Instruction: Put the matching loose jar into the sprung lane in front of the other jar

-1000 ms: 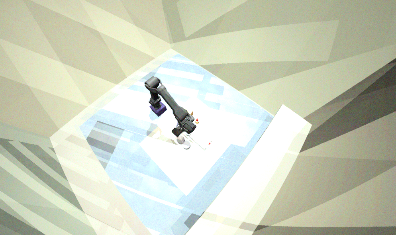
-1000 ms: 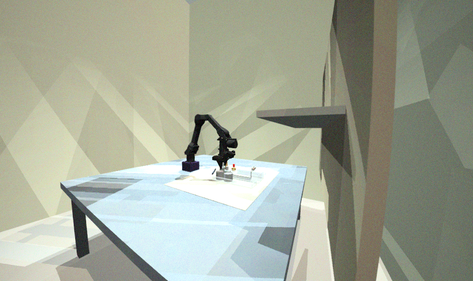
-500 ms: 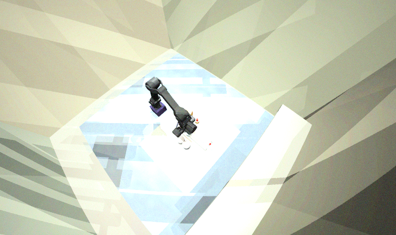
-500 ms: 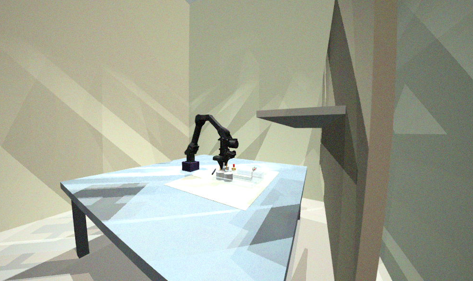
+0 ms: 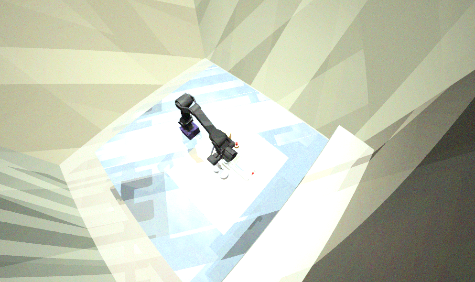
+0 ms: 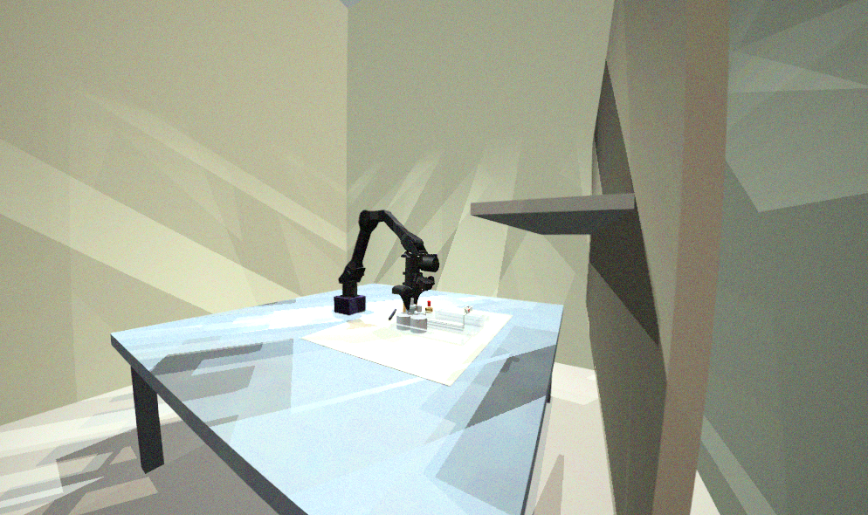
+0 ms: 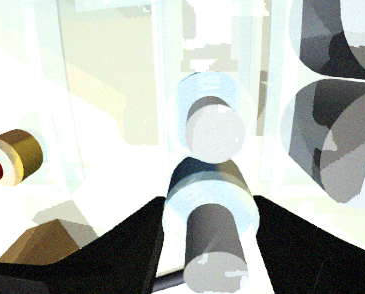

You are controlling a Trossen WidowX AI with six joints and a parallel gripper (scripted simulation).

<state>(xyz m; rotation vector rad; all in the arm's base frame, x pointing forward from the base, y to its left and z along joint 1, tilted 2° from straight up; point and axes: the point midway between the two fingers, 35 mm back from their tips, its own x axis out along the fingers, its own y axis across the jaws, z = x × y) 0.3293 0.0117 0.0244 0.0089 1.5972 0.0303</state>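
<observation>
Now: gripper tip 6 cm short of the white mat, 1 cm to the left of it and 5 cm above it. Round my gripper tip: pusher lane 16 cm ahead, 3 cm to the left, 3 cm below.
</observation>
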